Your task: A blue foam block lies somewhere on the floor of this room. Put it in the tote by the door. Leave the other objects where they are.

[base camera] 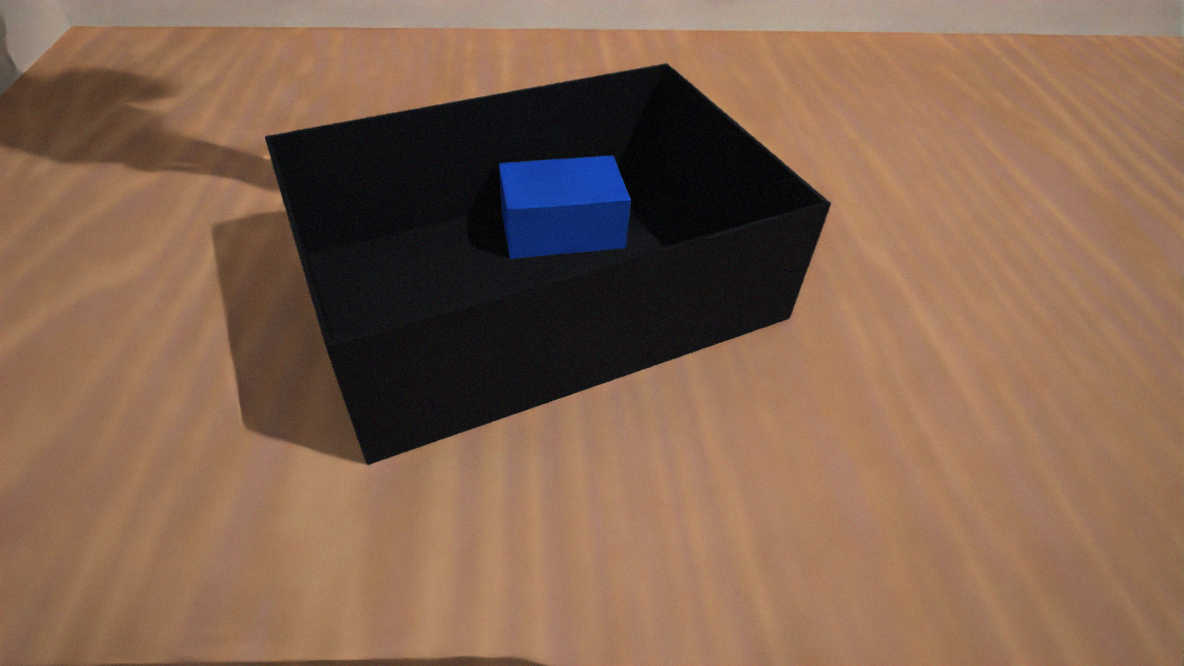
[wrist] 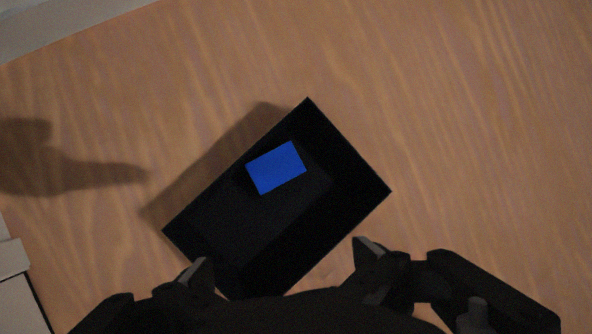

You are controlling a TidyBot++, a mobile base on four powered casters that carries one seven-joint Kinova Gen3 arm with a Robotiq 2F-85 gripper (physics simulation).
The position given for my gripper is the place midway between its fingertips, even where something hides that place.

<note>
In view: my gripper [wrist: 284,262] and a black tote [base camera: 432,330].
The black tote is seen too in the wrist view [wrist: 261,245].
</note>
